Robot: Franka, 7 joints.
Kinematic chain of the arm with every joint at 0, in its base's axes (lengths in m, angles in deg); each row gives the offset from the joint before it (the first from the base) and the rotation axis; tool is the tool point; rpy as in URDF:
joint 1: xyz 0 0 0.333 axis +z
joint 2: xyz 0 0 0 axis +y
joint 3: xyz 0 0 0.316 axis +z
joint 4: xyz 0.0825 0 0 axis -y
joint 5: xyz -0.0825 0 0.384 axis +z
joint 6: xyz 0 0 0 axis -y
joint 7: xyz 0.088 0 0 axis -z
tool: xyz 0 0 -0.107 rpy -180 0 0
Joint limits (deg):
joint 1: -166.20..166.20
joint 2: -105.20..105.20
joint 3: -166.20..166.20
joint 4: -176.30..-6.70
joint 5: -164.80..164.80
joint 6: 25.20..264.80
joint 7: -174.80..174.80
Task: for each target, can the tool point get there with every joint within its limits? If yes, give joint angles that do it. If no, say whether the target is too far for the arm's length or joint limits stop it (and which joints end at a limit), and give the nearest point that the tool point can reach.
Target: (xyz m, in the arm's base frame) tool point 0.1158 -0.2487 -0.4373
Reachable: no: joint limits stop it (at a limit: joint 2) | nearest point 0.1163 -0.2497 -0.3607 | short by 0.077 m
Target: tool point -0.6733 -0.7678 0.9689
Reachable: no: too far | nearest point -0.4801 -0.5475 0.7865 | short by 0.345 m
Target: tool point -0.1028 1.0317 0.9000
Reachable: no: too far | nearest point -0.0746 0.7490 0.7446 | short by 0.324 m
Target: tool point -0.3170 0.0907 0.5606
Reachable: yes | joints -132.02 -78.39 -60.48 -157.90 -61.41 177.69 -10.55
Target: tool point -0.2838 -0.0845 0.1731
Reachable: yes | joints -70.24 74.79 -83.80 -152.66 -113.93 208.26 -99.37
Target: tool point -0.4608 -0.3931 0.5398
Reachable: yes | joints -8.45 -17.57 -136.57 -96.64 -103.77 198.11 54.56
